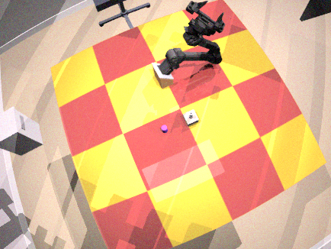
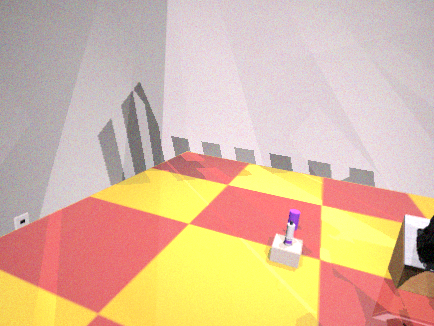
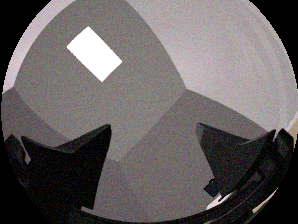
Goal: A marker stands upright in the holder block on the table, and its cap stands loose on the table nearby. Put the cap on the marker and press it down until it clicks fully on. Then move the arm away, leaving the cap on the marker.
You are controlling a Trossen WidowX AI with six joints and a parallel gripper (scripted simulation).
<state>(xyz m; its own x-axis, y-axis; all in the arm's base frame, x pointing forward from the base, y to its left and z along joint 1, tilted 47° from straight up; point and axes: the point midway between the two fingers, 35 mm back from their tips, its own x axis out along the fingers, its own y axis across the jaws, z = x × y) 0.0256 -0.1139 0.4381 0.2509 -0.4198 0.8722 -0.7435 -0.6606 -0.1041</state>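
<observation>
Now: the purple cap 480 mm below my gripper tip, 400 mm to the right of it and 220 mm ahead of it. Also, from my gripper tip: white holder block: 490 mm below, 250 mm to the right, 230 mm ahead.
</observation>
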